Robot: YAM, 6 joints.
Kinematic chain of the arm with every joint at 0, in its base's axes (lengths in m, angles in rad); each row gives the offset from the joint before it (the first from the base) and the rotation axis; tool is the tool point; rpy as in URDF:
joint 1: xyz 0 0 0.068 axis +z
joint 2: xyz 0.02 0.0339 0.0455 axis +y
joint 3: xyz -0.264 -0.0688 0 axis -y
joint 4: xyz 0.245 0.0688 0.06 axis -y
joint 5: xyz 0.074 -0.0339 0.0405 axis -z
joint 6: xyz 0.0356 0 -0.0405 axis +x
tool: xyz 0 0 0 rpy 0 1.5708 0
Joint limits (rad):
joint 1: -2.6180..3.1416
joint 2: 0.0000..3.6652
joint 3: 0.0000..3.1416
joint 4: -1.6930..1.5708
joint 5: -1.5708..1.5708
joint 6: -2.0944..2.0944
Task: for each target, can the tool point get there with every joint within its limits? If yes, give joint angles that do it. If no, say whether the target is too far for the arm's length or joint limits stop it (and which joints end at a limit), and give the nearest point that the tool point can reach.
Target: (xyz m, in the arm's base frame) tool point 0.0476 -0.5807 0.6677
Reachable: no: too far | nearest point 0.0381 -0.4643 0.5527 | short by 0.164 m
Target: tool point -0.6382 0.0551 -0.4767
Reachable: no: too far | nearest point -0.4820 0.0416 -0.2935 | short by 0.241 m
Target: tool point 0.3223 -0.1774 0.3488
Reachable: yes | joints -0.4741 1.5561 1.1022 0.6863 0.3044 -1.0120
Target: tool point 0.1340 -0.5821 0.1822
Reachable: yes | joints -1.3075 2.6779 2.4420 -0.2823 0.6688 1.3988
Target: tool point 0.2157 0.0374 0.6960
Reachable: yes | joints 0.2209 1.8041 2.8601 -0.1809 0.3058 1.6368
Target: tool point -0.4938 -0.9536 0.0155
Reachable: no: too far | nearest point -0.2957 -0.5711 0.0556 | short by 0.433 m
